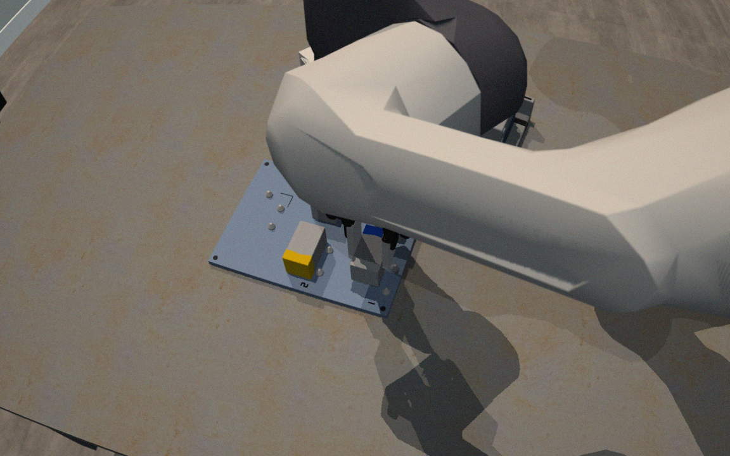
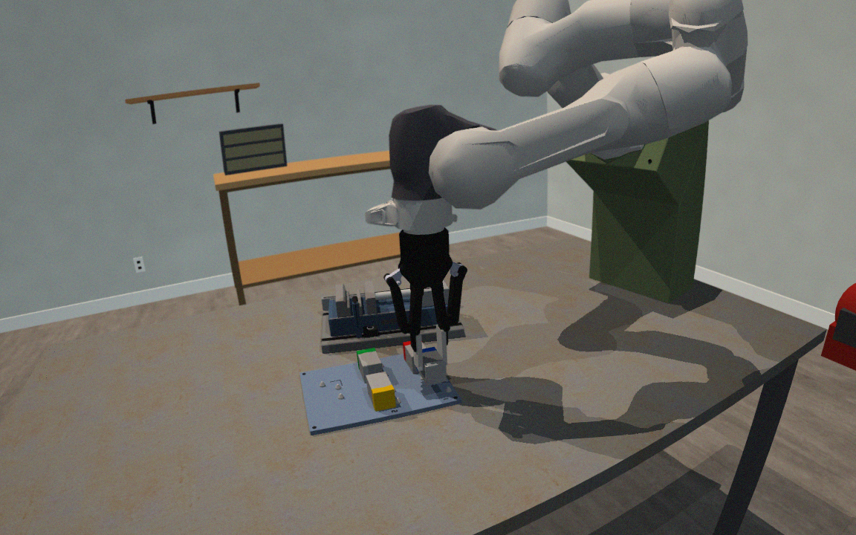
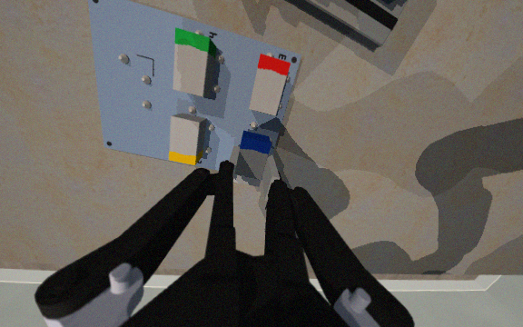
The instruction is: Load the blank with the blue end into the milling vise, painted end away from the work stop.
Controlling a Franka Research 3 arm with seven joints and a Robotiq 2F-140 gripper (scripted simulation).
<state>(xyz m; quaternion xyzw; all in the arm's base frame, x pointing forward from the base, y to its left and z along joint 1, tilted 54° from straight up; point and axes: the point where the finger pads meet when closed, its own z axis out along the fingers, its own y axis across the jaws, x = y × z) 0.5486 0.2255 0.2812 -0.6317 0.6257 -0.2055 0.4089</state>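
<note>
My hand is 22 cm to the left of the work stop and 13 cm short of it. Also, from my hand: blue-ended blank 4 cm below; red-ended blank 9 cm to the right, 6 cm below, 2 cm ahead; yellow-ended blank 9 cm ahead, 6 cm below, 2 cm to the left.
</note>
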